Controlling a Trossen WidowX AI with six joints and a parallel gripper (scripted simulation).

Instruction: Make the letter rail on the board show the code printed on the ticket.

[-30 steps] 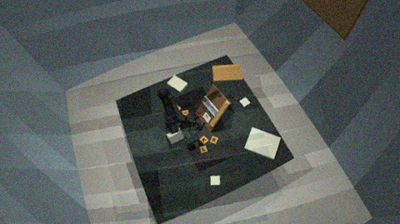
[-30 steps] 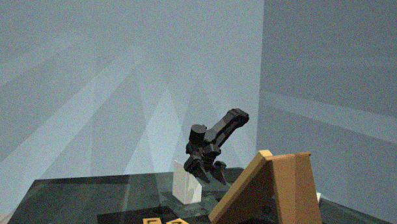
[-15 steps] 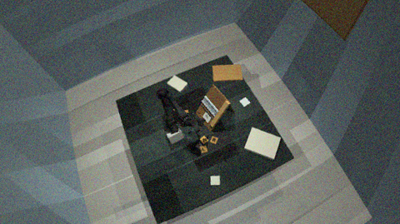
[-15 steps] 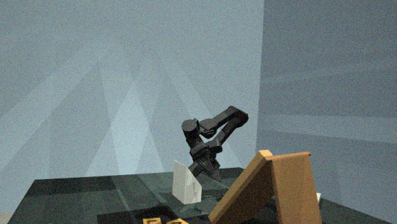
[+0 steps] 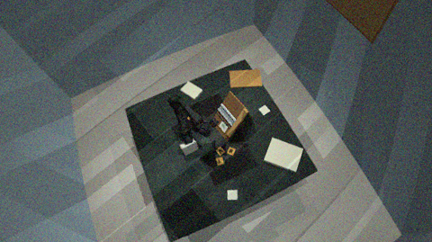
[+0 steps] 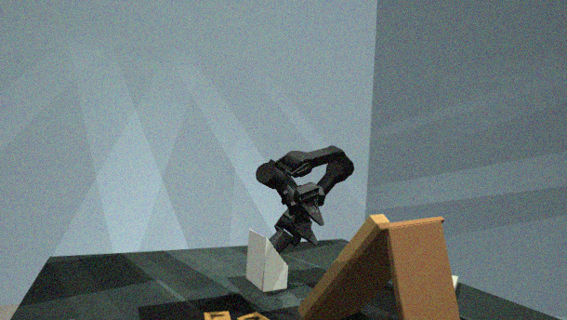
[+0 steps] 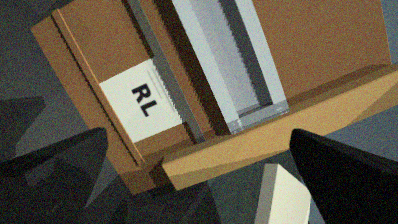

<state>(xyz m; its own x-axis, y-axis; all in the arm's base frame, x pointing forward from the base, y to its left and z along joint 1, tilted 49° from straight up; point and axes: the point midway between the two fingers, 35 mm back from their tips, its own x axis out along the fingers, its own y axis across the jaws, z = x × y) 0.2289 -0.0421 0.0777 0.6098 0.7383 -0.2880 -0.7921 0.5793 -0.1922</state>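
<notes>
My gripper tip is now 50 mm past the orange letter tile, 240 mm to the left of it and 210 mm above it. Also, from my gripper tip: flat orange panel 440 mm ahead, 460 mm to the left, 200 mm below; then white ticket 80 mm ahead, 20 mm to the left, 140 mm below; then yellow letter tile 20 mm behind, 150 mm to the right, 210 mm below.
</notes>
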